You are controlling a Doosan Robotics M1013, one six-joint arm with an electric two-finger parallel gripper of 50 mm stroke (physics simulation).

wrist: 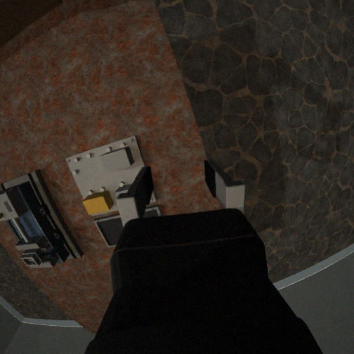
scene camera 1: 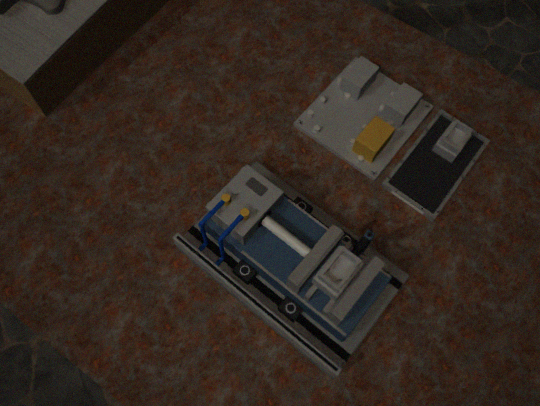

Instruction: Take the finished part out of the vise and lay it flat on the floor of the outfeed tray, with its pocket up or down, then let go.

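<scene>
The finished part (scene camera 1: 338, 270) (wrist: 31, 259), a pale block with its pocket up, sits between the two grey jaws of the vise (scene camera 1: 275, 250) (wrist: 30, 220). The outfeed tray (scene camera 1: 420, 172) (wrist: 110, 230) has a dark floor and a light rim; it stands beside the plate of blocks. Another pale pocketed part (scene camera 1: 452, 140) lies at the tray's far end in the scene view. My gripper (wrist: 178, 173) is open and empty, high above the table, and apart from the vise and the tray. Its left finger and body hide part of the tray in the wrist view.
A light plate (scene camera 1: 330, 130) (wrist: 90, 175) with pegs carries two grey blocks and a yellow block (scene camera 1: 373, 138) (wrist: 98, 203). Blue hoses with yellow ends rise at one end of the vise. A large box with a pale top (scene camera 1: 50, 35) stands at the upper left.
</scene>
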